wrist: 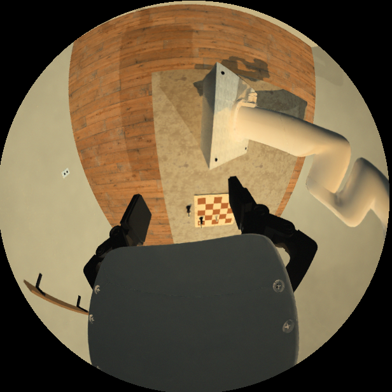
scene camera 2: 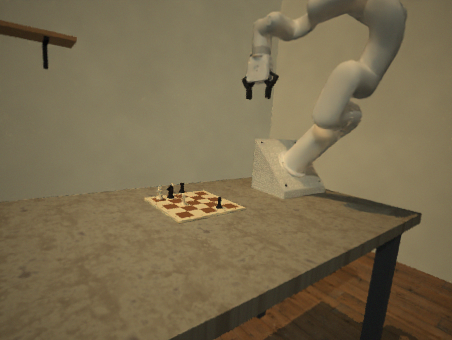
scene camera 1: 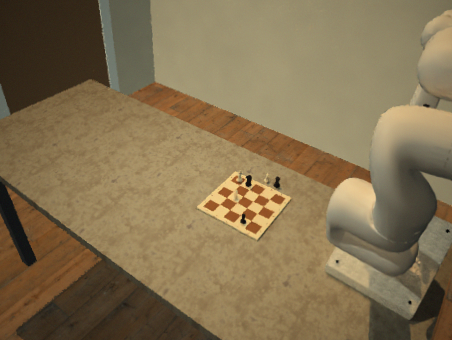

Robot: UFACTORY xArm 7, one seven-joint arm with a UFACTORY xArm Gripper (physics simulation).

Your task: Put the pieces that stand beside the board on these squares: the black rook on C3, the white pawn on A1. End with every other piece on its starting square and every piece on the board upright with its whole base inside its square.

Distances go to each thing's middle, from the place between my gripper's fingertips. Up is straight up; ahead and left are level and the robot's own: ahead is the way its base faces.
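Chessboard (scene camera 1: 261,204): 35 cm below my hand, 35 cm ahead of it, 17 cm to the left of it.
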